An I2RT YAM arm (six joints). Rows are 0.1 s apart.
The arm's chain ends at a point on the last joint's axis. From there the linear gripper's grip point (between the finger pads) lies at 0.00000 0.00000 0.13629 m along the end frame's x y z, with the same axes.
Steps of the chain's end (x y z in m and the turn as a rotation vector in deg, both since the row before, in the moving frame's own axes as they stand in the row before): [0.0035, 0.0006, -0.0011, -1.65, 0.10, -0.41]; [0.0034, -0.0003, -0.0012, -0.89, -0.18, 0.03]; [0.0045, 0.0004, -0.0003, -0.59, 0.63, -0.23]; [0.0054, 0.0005, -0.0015, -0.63, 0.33, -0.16]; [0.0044, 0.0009, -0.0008, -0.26, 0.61, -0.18]
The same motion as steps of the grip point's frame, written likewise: [0.0038, 0.0045, -0.0012, -1.65, 0.10, -0.41]; [0.0030, 0.0018, -0.0012, -0.89, -0.18, 0.03]; [0.0060, 0.0018, -0.0003, -0.59, 0.63, -0.23]; [0.0062, 0.0020, -0.0015, -0.63, 0.33, -0.16]; [0.0059, 0.0015, -0.0008, -0.26, 0.61, -0.18]
